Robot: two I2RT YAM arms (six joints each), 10 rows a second.
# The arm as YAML. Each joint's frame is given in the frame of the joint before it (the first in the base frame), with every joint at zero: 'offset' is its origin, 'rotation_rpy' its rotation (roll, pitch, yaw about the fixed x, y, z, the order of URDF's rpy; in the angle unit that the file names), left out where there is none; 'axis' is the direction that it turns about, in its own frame. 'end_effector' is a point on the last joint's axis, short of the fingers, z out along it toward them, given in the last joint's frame.
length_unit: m
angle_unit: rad
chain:
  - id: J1
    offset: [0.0, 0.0, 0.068]
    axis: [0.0, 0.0, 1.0]
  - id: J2
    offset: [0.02, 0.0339, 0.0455]
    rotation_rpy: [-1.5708, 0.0, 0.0]
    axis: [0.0, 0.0, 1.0]
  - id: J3
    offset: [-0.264, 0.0, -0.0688]
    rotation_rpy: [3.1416, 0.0, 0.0]
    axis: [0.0, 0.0, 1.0]
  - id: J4
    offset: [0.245, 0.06, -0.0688]
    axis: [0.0, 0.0, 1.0]
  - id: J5
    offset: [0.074, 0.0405, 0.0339]
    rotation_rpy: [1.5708, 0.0, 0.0]
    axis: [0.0, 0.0, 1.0]
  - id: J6
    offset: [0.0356, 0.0, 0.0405]
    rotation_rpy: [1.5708, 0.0, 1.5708]
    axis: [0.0, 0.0, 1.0]
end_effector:
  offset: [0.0, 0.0, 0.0]
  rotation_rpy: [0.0, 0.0, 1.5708]
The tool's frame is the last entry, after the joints.
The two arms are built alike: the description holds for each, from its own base.
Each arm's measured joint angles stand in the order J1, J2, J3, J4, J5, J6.
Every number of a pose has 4 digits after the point. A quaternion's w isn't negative.
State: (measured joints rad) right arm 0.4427 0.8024 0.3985 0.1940 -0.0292 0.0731; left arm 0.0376 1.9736 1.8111 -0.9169 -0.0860 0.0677
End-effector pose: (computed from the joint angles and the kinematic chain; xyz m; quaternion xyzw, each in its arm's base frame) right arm 0.1736 0.0834 0.2394 -0.1518 0.7623 0.1714 0.6054; left arm 0.4262 0.0191 0.2794 0.0041 0.9691 0.0544 0.2405
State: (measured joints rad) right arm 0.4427 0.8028 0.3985 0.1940 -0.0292 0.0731; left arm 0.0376 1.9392 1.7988 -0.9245 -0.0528 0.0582
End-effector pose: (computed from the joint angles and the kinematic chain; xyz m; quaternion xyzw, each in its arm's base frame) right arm 0.1736 0.0835 0.2393 -0.1519 0.7624 0.1714 0.6052; left arm 0.4188 0.0176 0.2891 0.0034 0.9679 0.0375 0.2487
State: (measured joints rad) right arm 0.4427 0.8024 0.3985 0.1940 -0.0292 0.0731; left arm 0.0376 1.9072 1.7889 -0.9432 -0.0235 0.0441
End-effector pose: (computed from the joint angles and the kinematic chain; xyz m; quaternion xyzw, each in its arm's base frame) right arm 0.1736 0.0834 0.2394 -0.1518 0.7623 0.1714 0.6054; left arm 0.4106 0.0163 0.2977 0.0002 0.9677 0.0216 0.2512
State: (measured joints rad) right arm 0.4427 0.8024 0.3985 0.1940 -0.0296 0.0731; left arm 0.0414 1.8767 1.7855 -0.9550 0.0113 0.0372
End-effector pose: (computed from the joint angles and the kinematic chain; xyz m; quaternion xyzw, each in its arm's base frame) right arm 0.1736 0.0834 0.2394 -0.1520 0.7623 0.1716 0.6053; left arm 0.4035 0.0163 0.3078 -0.0006 0.9658 0.0047 0.2593
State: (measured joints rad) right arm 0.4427 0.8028 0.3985 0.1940 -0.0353 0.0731; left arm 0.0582 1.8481 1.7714 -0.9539 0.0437 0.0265
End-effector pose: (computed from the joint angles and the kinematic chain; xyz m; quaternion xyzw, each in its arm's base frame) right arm 0.1735 0.0836 0.2393 -0.1537 0.7620 0.1737 0.6046; left arm 0.3969 0.0216 0.3145 -0.0094 0.9635 -0.0097 0.2674
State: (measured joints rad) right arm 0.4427 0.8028 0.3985 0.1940 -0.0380 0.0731; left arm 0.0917 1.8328 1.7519 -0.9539 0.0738 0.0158
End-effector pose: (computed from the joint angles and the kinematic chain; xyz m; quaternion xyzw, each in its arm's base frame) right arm 0.1735 0.0837 0.2393 -0.1546 0.7618 0.1747 0.6043; left arm 0.3919 0.0334 0.3143 -0.0268 0.9633 -0.0213 0.2662
